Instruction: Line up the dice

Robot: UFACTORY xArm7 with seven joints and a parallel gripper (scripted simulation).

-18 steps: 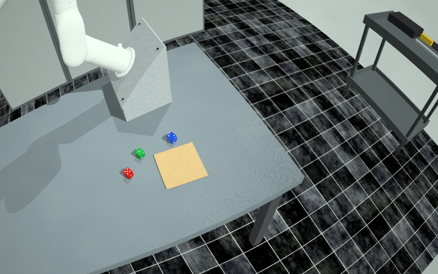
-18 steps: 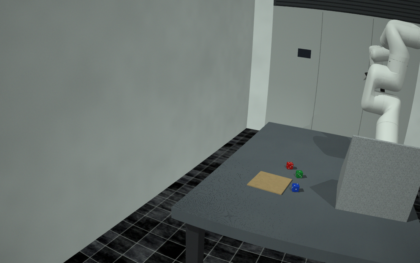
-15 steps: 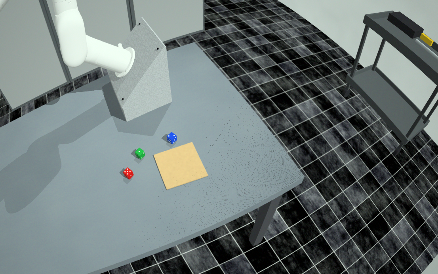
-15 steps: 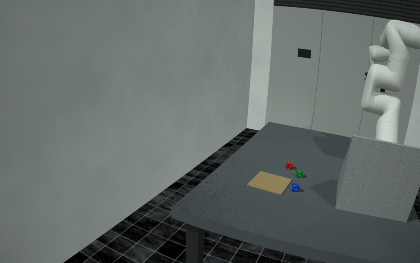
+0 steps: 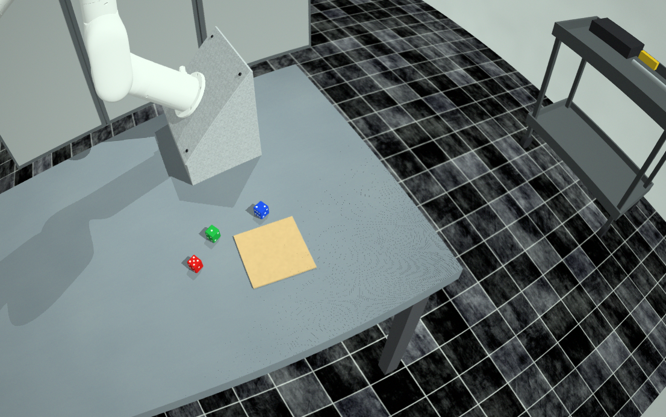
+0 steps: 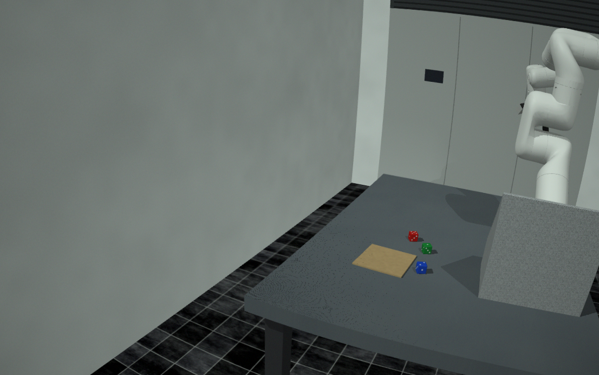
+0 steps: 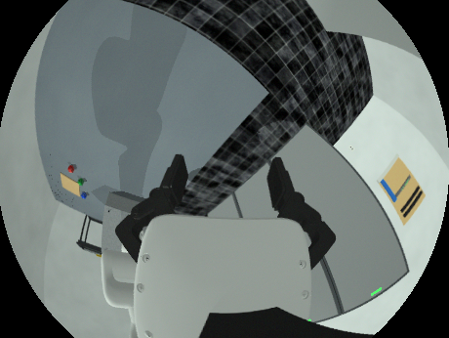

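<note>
Right now the red die is 330 mm ahead of my hand, 570 mm to the left of it and 300 mm below it. The rest, counted from my hand: green die (270 mm ahead, 630 mm to the left, 300 mm below); tan mat (350 mm ahead, 750 mm to the left, 310 mm below); blue die (250 mm ahead, 760 mm to the left, 300 mm below).
</note>
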